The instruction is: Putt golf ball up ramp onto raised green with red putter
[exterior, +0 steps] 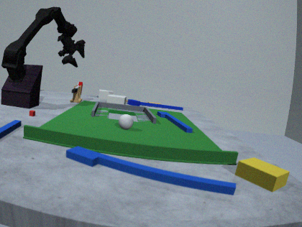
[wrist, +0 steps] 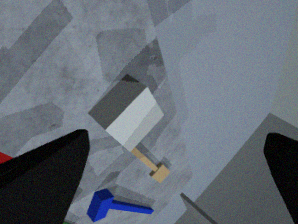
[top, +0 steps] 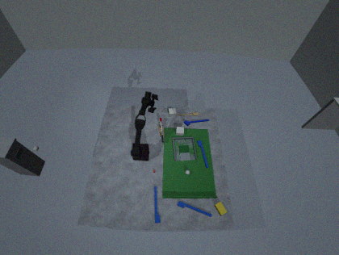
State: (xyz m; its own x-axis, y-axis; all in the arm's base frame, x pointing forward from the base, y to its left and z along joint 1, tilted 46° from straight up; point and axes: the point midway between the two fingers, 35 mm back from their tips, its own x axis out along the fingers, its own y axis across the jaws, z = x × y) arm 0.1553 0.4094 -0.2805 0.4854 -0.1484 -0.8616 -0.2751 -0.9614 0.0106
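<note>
The small red cube lies 10 mm behind my gripper tip, 670 mm to the right of it and 190 mm below it. Round my gripper tip: green mat: 310 mm ahead, 550 mm to the right, 190 mm below; then wooden piece: 50 mm ahead, 210 mm to the right, 160 mm below; then white golf ball: 290 mm ahead, 680 mm to the right, 170 mm below.
</note>
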